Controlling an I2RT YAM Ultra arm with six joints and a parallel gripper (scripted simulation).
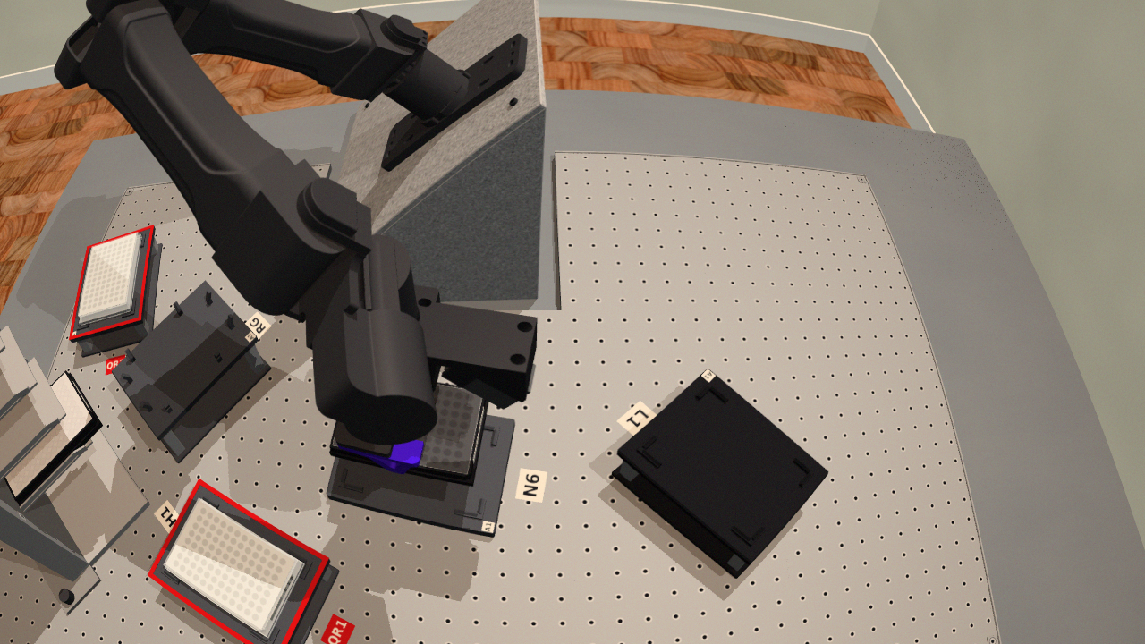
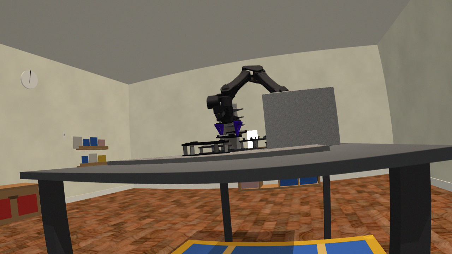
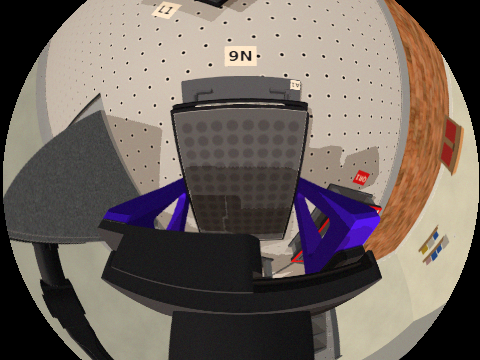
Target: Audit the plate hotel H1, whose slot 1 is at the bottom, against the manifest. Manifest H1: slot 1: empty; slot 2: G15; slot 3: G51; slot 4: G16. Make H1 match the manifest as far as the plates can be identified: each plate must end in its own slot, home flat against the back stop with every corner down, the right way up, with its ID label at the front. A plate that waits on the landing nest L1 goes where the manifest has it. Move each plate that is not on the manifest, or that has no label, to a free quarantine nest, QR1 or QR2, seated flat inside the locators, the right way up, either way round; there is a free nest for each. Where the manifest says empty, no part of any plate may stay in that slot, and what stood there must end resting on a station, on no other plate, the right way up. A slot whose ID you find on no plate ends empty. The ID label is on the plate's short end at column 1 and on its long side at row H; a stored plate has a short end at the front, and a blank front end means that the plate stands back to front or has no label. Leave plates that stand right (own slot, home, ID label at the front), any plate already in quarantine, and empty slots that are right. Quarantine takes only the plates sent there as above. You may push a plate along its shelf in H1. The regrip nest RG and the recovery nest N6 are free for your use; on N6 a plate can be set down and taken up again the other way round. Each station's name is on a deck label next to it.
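The recovery nest N6 is 80 mm below my hand. The rest, counted from my hand: QR1 label (190 mm ahead, 80 mm below, 70 mm to the right); then quarantine nest QR1 (170 mm to the right, 150 mm ahead, 50 mm below); then N6 deck label (100 mm to the left, 80 mm below, 10 mm ahead).
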